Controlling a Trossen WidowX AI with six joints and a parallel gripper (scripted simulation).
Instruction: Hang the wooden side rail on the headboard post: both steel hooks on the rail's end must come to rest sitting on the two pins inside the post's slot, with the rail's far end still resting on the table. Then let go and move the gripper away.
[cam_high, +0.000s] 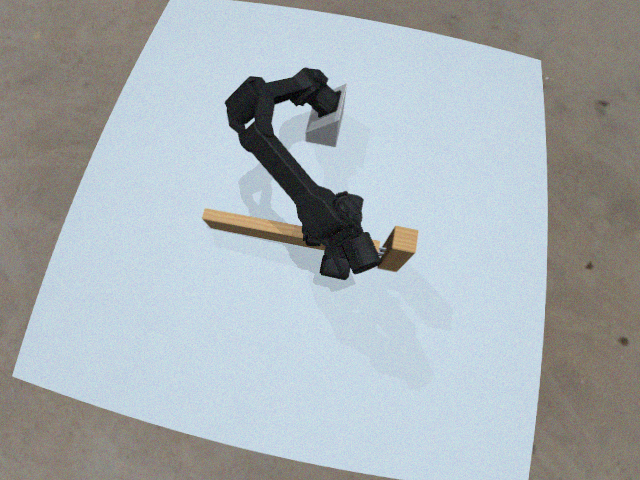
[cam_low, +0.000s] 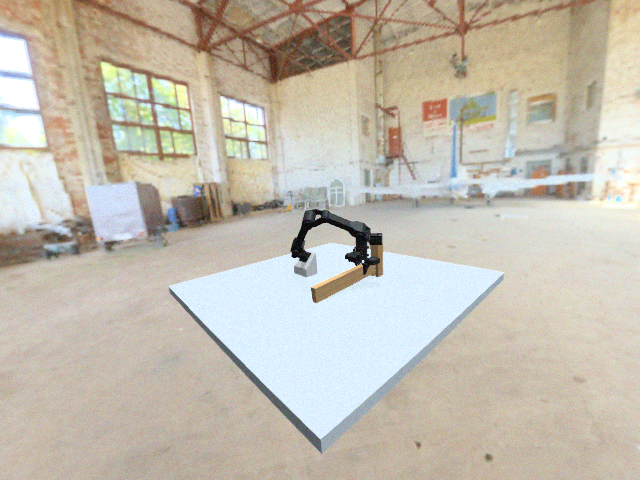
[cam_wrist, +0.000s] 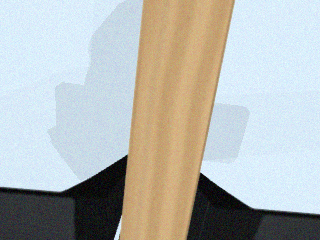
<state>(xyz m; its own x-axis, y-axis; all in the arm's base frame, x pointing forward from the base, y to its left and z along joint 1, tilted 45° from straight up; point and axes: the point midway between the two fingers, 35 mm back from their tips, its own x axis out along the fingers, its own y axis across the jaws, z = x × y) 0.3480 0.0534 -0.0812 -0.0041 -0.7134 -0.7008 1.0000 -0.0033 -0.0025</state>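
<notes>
Now: the headboard post 12 cm to the left of my gripper tip and 4 cm above it.
</notes>
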